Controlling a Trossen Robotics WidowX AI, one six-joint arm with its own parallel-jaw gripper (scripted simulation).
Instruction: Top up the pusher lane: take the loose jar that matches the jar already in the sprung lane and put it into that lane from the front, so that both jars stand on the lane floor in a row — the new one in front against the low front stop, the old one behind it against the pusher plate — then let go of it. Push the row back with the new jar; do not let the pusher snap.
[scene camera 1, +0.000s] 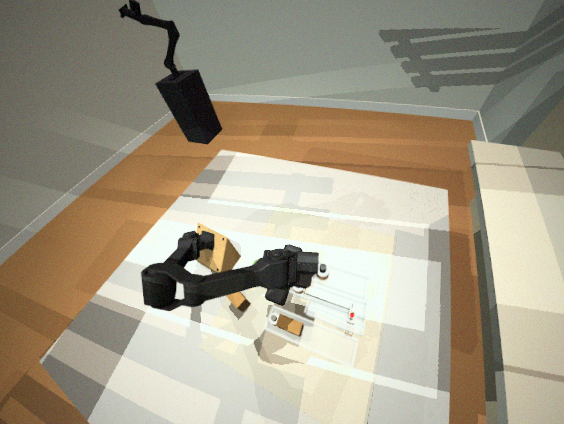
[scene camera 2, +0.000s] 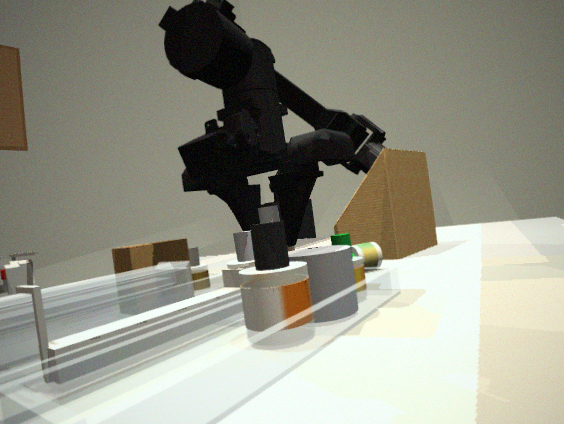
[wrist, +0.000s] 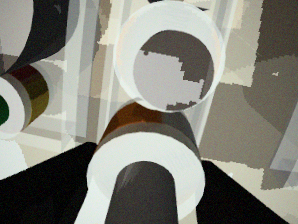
Scene:
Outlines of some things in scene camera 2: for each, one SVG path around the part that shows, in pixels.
My gripper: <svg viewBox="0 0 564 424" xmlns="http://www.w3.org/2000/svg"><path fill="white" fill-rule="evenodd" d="M234 93L224 100L225 108L217 111L218 120L213 119L205 123L206 135L178 147L178 151L186 166L182 173L184 192L207 190L210 195L216 195L229 206L242 231L249 231L250 225L260 224L258 208L261 208L260 184L249 185L247 177L280 169L280 174L269 176L268 179L278 193L287 246L295 246L316 179L324 176L324 172L319 171L318 162L322 161L327 166L356 160L354 142L345 132L322 128L290 138L289 143L287 143L282 117L288 115L287 105L279 103L279 96L276 91L252 89Z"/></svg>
A grey cylinder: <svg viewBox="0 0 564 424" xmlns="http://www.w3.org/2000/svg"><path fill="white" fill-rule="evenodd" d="M351 246L322 246L288 252L289 262L307 263L313 305L356 285Z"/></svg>

